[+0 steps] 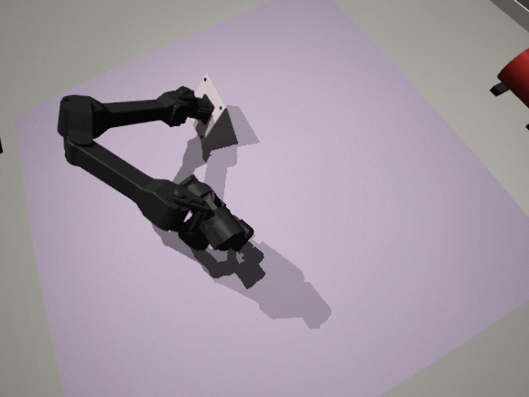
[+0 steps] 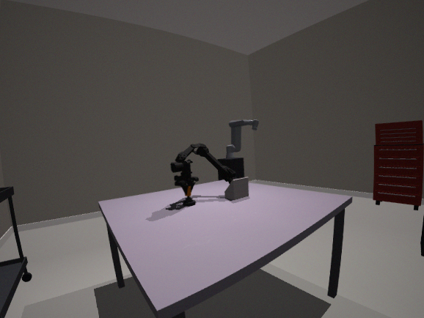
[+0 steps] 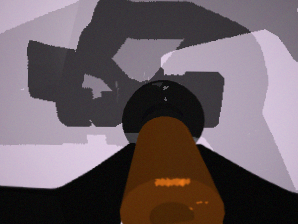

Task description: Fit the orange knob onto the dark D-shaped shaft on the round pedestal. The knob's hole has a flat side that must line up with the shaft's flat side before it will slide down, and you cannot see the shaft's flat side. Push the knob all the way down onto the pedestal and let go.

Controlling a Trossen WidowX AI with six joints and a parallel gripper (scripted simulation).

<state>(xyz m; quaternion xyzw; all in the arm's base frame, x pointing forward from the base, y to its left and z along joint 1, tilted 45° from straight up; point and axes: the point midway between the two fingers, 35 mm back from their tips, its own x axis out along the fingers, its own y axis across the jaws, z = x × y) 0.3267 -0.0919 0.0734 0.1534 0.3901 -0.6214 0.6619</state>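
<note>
The dark pedestal is 40 mm below my gripper tip. Round my gripper tip: orange knob: 20 mm above.
</note>
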